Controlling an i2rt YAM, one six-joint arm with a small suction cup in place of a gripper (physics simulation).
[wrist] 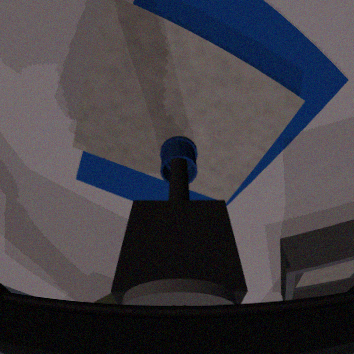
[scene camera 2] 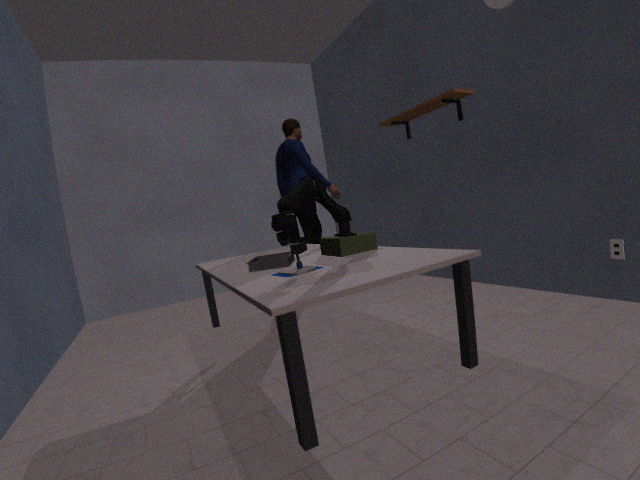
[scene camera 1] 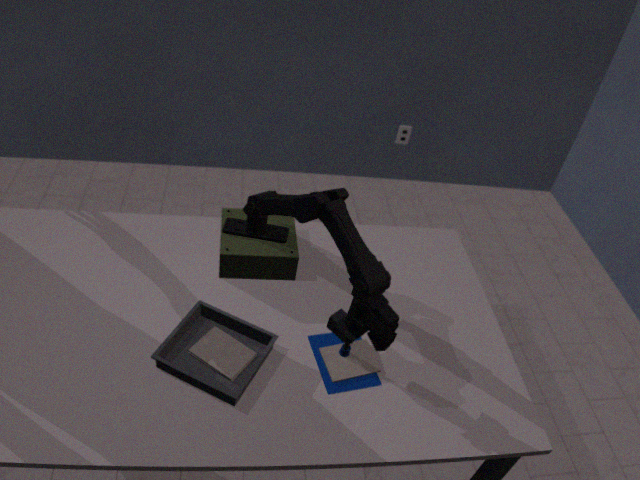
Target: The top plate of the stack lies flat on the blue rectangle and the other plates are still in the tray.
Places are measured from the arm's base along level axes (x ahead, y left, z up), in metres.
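Pixels of known places: end effector, tool point: [wrist: 178, 146] [scene camera 2: 300, 270] [scene camera 1: 343, 354]; arm's base, origin of the base link: [scene camera 2: 345, 235] [scene camera 1: 255, 231].
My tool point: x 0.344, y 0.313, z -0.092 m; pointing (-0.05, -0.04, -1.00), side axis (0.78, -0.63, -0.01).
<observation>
For each thing: its top centre in the pictures, then the offset to it from my tool point. "pt": a spot on its surface instead. Level surfaces: height alone.
- thin beige plate, middle of its top: [wrist: 182, 124] [scene camera 1: 350, 358] [scene camera 2: 296, 268] 0.013 m up, 0.018 m ahead, 0.018 m left
- blue rectangle, surface spot: [scene camera 1: 356, 383] [scene camera 2: 283, 275] pt 0.001 m down, 0.087 m ahead, 0.041 m left
- grey tray, middle of its top: [scene camera 1: 216, 346] [scene camera 2: 271, 256] 0.049 m up, 0.082 m ahead, 0.335 m right
- white table, its level: 0.002 m down
A thin beige plate [scene camera 1: 354, 365] [wrist: 225, 125] hangs from my suction cup [scene camera 1: 344, 351] [scene camera 2: 299, 265] [wrist: 179, 155], which holds it near one edge. The plate is roughly level and very low over the blue rectangle [scene camera 1: 356, 383] [scene camera 2: 283, 274] [wrist: 320, 75]. A dark shadow band lies on the blue along one plate edge; whether the plate touches the blue I cannot tell. The plate reaches past one side of the rectangle, and blue shows along its other sides. The grey tray [scene camera 1: 196, 383] [scene camera 2: 271, 261] holds beige plates [scene camera 1: 224, 353]; how many are stacked I cannot tell.
The tray walls stand left of the blue rectangle in scene camera 1. The arm's green base block [scene camera 1: 258, 266] [scene camera 2: 348, 244] stands behind. A person [scene camera 2: 294, 167] is beyond the white table [scene camera 1: 129, 439]. Broad shadows cross the table.
</observation>
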